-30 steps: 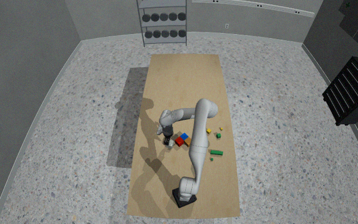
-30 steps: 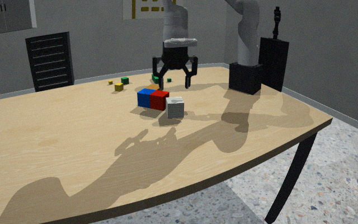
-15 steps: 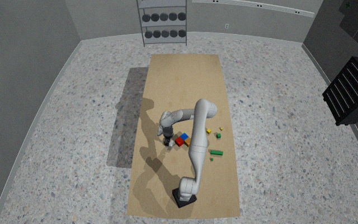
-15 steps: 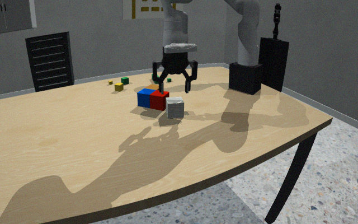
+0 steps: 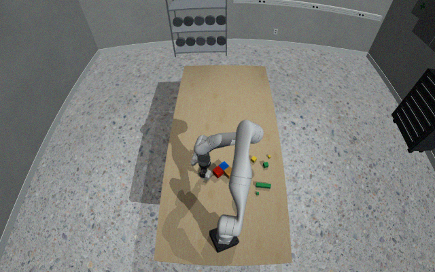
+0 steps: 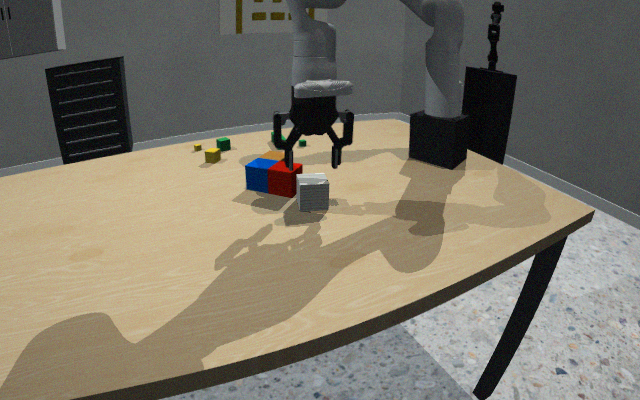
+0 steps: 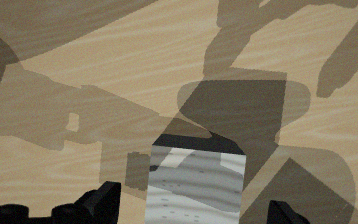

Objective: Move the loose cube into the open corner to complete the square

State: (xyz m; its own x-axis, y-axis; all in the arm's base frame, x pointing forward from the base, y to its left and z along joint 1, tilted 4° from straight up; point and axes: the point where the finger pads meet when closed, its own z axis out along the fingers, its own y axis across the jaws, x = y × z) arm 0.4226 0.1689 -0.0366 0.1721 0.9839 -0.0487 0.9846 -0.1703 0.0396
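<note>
My gripper is now 60 mm above the white cube. Also, from my hand: blue cube (70 mm ahead, 110 mm to the right, 60 mm below); long green block (30 mm behind, 390 mm to the right, 70 mm below); red cube (30 mm ahead, 70 mm to the right, 60 mm below).
</note>
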